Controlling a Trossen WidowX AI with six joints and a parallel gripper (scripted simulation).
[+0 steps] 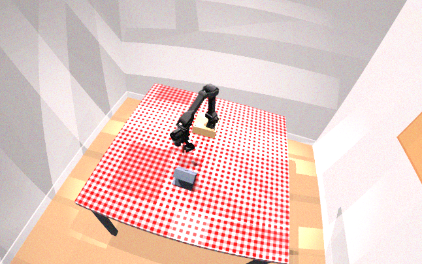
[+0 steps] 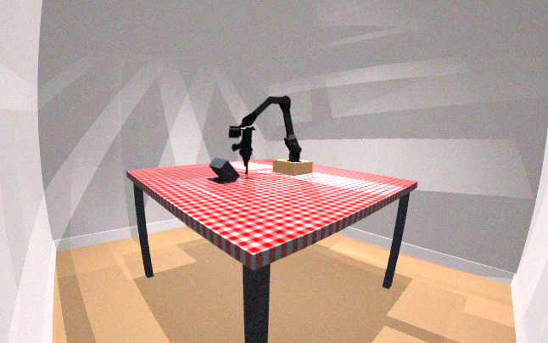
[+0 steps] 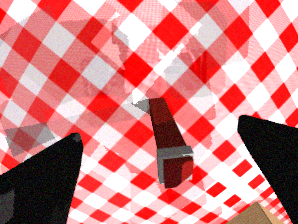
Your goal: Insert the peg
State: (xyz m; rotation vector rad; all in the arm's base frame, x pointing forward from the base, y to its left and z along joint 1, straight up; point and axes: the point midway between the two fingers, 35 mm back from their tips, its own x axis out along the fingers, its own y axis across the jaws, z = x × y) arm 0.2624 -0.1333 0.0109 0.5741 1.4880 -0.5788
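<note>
Right now my gripper tip is 1 cm below the peg. From my gripper tip the other things lie so: panel: 20 cm ahead, 8 cm to the left.
</note>
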